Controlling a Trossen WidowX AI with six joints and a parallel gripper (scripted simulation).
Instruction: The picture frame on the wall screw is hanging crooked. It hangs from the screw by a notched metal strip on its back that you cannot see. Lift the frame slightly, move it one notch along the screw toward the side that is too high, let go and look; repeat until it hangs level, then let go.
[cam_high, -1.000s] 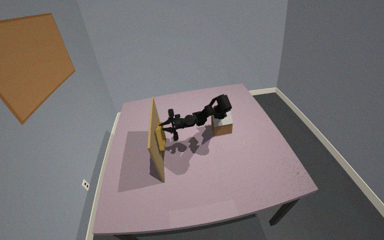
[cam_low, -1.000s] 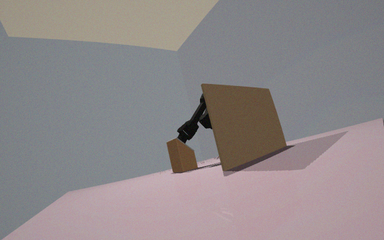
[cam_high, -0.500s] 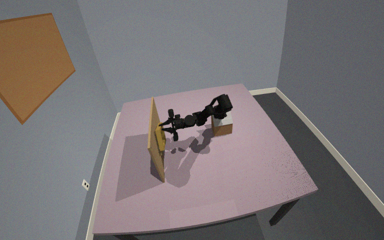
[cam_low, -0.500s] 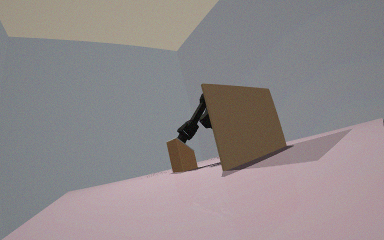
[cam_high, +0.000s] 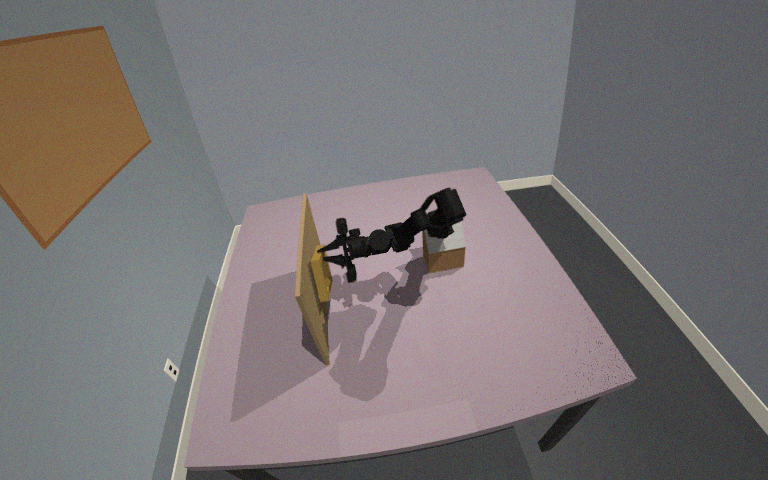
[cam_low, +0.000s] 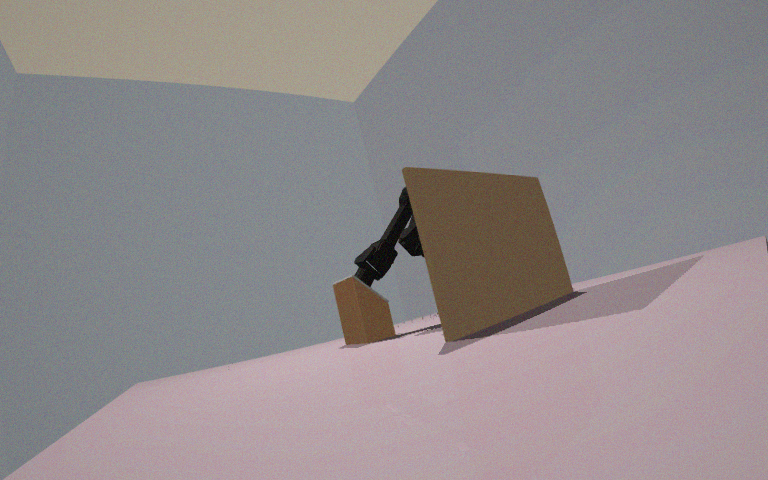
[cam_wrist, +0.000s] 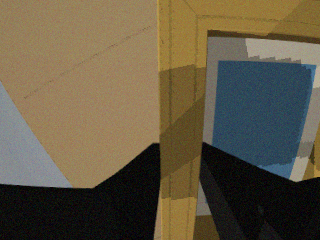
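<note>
The picture frame lies 50 mm below my gripper tip and 20 mm to the left of it. The rest, counted from my gripper tip: brown wall panel 70 mm below, 20 mm ahead, 10 mm to the left.
</note>
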